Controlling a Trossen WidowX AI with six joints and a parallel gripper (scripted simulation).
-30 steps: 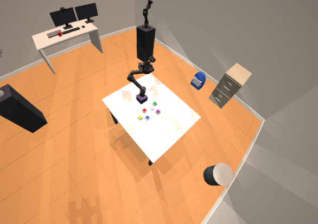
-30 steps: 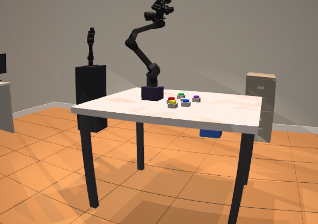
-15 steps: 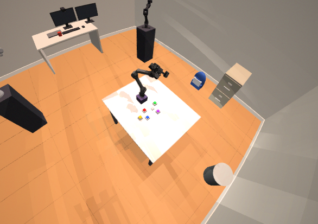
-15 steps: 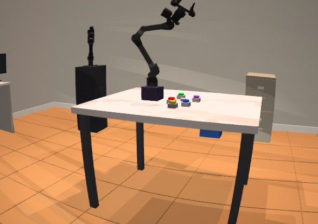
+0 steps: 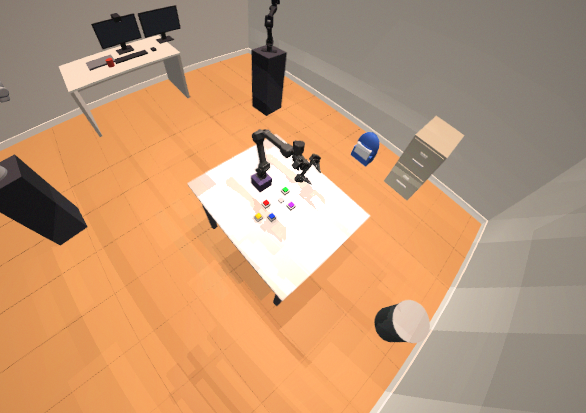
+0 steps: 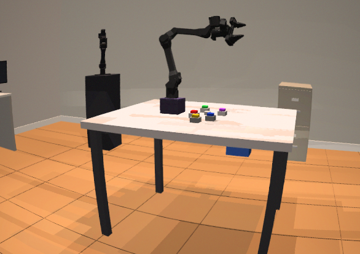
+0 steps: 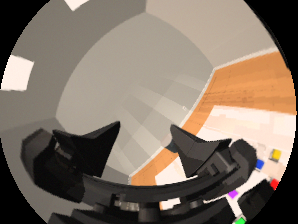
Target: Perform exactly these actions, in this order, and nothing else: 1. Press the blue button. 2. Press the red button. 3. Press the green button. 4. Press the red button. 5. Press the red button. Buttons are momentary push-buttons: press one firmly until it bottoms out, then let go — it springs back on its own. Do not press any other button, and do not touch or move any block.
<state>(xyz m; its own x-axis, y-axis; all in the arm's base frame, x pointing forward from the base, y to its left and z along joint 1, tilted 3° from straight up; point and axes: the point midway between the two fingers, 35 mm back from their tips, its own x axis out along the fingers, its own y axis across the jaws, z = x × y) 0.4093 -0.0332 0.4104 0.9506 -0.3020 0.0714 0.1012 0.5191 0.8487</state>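
My gripper tip is now 47 cm above the blue button, 17 cm past it and 14 cm to the left of it. From my gripper tip the other things lie so: red button 47 cm below, 27 cm behind, 9 cm to the right; then purple button 47 cm below, 14 cm behind, 3 cm to the left; then green button 47 cm below, 25 cm behind, 9 cm to the left.
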